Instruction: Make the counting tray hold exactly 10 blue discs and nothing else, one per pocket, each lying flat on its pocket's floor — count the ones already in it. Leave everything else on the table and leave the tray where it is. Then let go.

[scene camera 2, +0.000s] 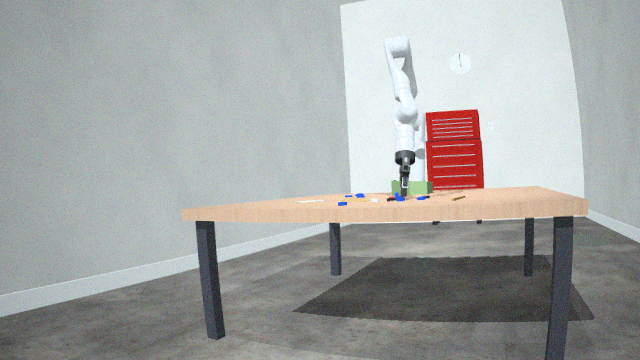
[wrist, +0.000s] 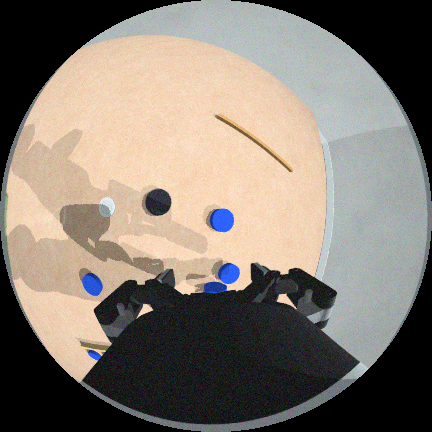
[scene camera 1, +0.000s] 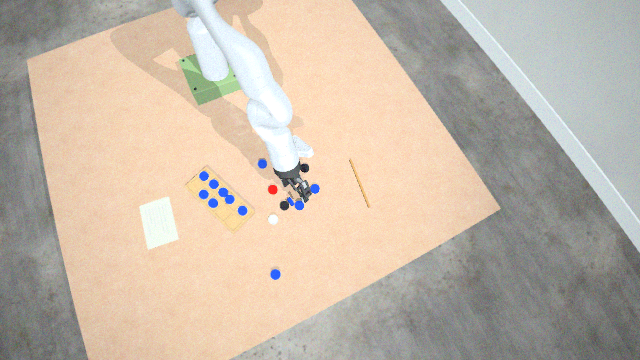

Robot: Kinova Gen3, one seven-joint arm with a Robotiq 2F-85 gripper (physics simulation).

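The counting tray point(scene camera 1: 233, 221) point(wrist: 91, 344) holds several blue discs; bare pockets show at its lower right end. Two discs in it, one point(scene camera 1: 223, 192) and its neighbour point(scene camera 1: 229, 199), look nearly touching. My gripper point(scene camera 1: 298, 197) point(scene camera 2: 404, 194) point(wrist: 212, 274) is open and low over the loose discs right of the tray. A blue disc point(scene camera 1: 290, 201) point(wrist: 215, 287) stands on edge by the fingers, beside a flat blue disc point(scene camera 1: 299, 205) point(wrist: 229, 273). Other loose blue discs are one to the right point(scene camera 1: 315, 188) point(wrist: 222, 220), one nearer the arm point(scene camera 1: 262, 164) point(wrist: 92, 284) and one far off point(scene camera 1: 275, 274).
A red disc point(scene camera 1: 272, 189), a white disc point(scene camera 1: 273, 219) and a black disc point(scene camera 1: 284, 205) lie between tray and gripper. Another black disc point(scene camera 1: 304, 168) point(wrist: 158, 202) lies beside the wrist. A thin wooden stick point(scene camera 1: 360, 183) point(wrist: 255, 140) lies right; a paper sheet point(scene camera 1: 159, 223) lies left.
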